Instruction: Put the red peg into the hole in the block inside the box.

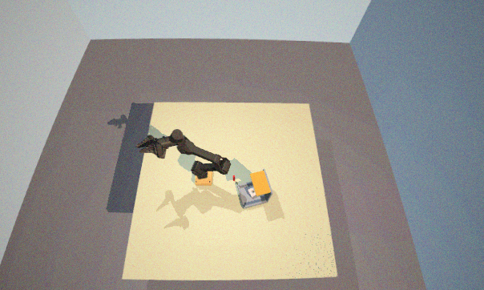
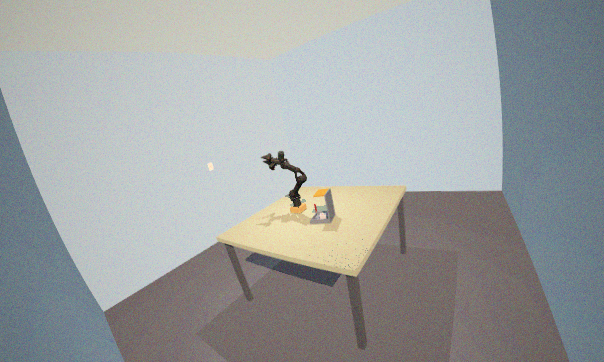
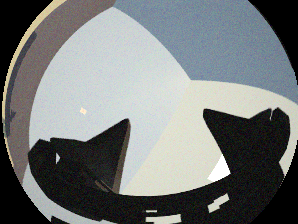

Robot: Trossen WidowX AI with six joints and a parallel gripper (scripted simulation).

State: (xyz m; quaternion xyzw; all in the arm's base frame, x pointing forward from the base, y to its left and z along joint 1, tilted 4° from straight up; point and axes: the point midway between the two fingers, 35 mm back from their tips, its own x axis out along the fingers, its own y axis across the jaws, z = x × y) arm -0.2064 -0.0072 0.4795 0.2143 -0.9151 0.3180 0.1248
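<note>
Now: the red peg 480 mm ahead of my gripper tip, 60 mm to the right of it and 480 mm below it. Round my gripper tip: orange roof 620 mm ahead, 180 mm to the right, 300 mm below.
</note>
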